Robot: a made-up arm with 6 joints.
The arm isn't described. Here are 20 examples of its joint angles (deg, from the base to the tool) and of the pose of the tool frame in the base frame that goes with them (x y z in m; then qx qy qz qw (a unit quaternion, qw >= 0)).
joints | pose
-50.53 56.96 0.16 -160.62 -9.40 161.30 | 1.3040 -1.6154 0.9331 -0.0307 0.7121 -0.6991 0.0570
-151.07 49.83 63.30 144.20 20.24 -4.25 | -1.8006 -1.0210 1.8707 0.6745 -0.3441 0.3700 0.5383
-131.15 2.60 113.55 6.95 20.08 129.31 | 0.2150 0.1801 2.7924 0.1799 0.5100 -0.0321 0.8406
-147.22 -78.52 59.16 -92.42 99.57 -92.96 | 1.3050 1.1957 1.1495 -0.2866 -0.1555 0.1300 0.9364
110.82 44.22 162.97 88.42 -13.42 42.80 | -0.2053 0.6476 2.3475 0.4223 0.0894 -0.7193 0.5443
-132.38 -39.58 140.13 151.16 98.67 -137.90 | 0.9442 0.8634 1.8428 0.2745 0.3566 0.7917 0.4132
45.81 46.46 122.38 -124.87 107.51 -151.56 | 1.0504 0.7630 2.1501 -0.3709 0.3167 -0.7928 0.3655
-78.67 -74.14 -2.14 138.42 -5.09 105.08 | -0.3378 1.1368 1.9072 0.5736 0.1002 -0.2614 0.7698
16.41 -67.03 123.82 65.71 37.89 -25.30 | -1.8757 -0.3521 0.8377 -0.7601 0.6405 0.1047 0.0331
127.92 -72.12 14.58 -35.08 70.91 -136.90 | 1.0646 -1.1774 1.8029 -0.0874 0.0510 -0.9156 0.3891
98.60 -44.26 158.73 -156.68 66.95 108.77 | 0.3432 -1.4397 1.4392 0.4860 0.3364 0.7175 0.3685
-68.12 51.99 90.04 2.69 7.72 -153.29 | 0.6805 -1.7087 2.2184 0.6921 0.3296 0.0909 0.6357
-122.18 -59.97 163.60 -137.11 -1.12 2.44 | 0.7646 1.3138 0.6537 -0.6271 0.0091 -0.3866 0.6762
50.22 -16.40 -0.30 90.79 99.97 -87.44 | -0.1292 0.3334 2.3818 -0.3659 -0.0598 0.3154 0.8736
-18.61 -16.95 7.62 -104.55 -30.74 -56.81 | 0.3572 0.0211 2.6093 0.3498 0.7820 0.3829 0.3456
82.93 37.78 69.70 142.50 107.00 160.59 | 0.0096 1.5266 2.0288 -0.8590 0.3356 -0.0135 0.3864
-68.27 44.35 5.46 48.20 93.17 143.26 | 0.8969 -1.6351 1.6176 0.4457 0.6582 0.5223 0.3087
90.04 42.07 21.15 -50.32 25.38 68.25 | 0.0102 2.0162 1.7488 -0.3234 0.1542 -0.3216 0.8765
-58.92 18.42 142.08 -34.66 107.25 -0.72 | -0.1238 -0.0674 2.1592 0.4419 -0.7747 0.2602 0.3700
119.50 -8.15 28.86 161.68 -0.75 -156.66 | -0.2394 0.4309 2.7925 -0.0920 0.2523 0.2105 0.9400
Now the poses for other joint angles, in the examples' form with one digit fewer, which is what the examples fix.
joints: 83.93 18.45 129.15 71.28 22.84 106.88
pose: -0.107 0.193 2.743 -0.434 0.219 0.870 0.081
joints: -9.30 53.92 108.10 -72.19 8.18 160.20
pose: 1.596 -0.240 2.325 -0.004 -0.279 -0.951 0.131
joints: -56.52 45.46 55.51 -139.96 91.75 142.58
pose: 0.771 -1.603 1.788 -0.151 -0.643 0.597 0.456
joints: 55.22 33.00 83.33 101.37 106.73 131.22
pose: 0.435 1.154 2.322 -0.743 0.558 0.196 0.312
